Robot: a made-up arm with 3 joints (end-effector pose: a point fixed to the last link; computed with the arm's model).
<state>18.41 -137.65 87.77</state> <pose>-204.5 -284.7 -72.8 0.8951 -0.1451 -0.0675 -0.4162</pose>
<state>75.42 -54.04 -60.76</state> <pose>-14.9 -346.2 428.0 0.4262 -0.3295 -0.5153 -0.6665</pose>
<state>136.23 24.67 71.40</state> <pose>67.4 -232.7 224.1 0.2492 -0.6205 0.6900 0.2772</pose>
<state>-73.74 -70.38 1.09</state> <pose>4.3 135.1 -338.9 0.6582 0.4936 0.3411 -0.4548</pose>
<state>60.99 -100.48 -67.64</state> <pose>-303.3 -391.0 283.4 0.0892 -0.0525 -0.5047 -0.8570</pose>
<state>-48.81 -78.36 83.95</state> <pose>-16.0 35.7 -243.9 0.9096 0.4127 -0.0201 0.0444</pose>
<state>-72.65 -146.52 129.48</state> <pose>-210.6 206.7 -85.4 0.7968 0.5858 0.0878 -0.1194</pose>
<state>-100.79 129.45 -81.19</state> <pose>-168.8 195.7 417.3 0.5818 0.7031 -0.3150 0.2606</pose>
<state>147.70 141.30 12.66</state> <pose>-365.3 -246.9 240.0 0.0627 -0.2164 0.9358 0.2710</pose>
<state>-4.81 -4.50 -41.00</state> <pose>237.9 -159.4 -168.3 0.9214 0.0387 0.0162 -0.3864</pose>
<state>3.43 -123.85 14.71</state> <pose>-268.6 -351.7 -133.4 0.5794 -0.0173 -0.0244 -0.8145</pose>
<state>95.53 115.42 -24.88</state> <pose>-200.4 -278.3 -161.0 0.4731 -0.5211 0.5260 0.4775</pose>
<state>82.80 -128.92 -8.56</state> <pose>-341.1 -289.3 377.7 0.2720 -0.2398 -0.6163 -0.6991</pose>
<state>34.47 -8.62 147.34</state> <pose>-2.4 -247.6 -37.7 0.3367 -0.1044 0.2773 0.8938</pose>
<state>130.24 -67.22 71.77</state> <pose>31.7 -41.0 439.6 0.4204 -0.9065 0.0360 0.0167</pose>
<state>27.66 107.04 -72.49</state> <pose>-50.9 137.0 -258.3 0.9272 -0.2283 0.0710 0.2883</pose>
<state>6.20 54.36 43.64</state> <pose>14.0 162.4 -173.1 0.6551 -0.0355 0.0408 0.7536</pose>
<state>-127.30 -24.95 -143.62</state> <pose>-16.5 376.8 19.2 0.0442 0.0892 0.8916 -0.4416</pose>
